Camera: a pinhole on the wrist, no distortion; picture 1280 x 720 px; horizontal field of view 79.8 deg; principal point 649.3 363.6 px. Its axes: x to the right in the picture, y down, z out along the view. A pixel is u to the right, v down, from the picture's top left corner.
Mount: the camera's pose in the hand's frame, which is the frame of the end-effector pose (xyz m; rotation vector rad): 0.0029 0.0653 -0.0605 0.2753 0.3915 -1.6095
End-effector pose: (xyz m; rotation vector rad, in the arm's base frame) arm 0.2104 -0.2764 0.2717 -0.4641 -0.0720 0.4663
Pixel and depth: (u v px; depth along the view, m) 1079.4 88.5 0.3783
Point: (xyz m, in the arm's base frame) 0.1765 -0.4662 0.5871
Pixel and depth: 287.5 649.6 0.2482
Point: 0.2538 -0.0860 0.4212
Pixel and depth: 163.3 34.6 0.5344
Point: -0.1088 0.0210 0.7249
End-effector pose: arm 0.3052 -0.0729 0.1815 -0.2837 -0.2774 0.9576
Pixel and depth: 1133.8 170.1 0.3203
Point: 0.3965 -0.2520 0.4060
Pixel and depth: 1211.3 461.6 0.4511
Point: 0.5856 -0.2296 0.5348
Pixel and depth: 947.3 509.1 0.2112
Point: 0.3727 -0.0751 0.3098
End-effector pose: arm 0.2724 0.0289 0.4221 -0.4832 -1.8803 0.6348
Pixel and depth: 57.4 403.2 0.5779
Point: -0.3531 0.1382 0.1455
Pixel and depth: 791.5 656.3 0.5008
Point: -0.1335 -0.0958 0.6152
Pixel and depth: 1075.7 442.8 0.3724
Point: 0.0670 -0.1993 0.5698
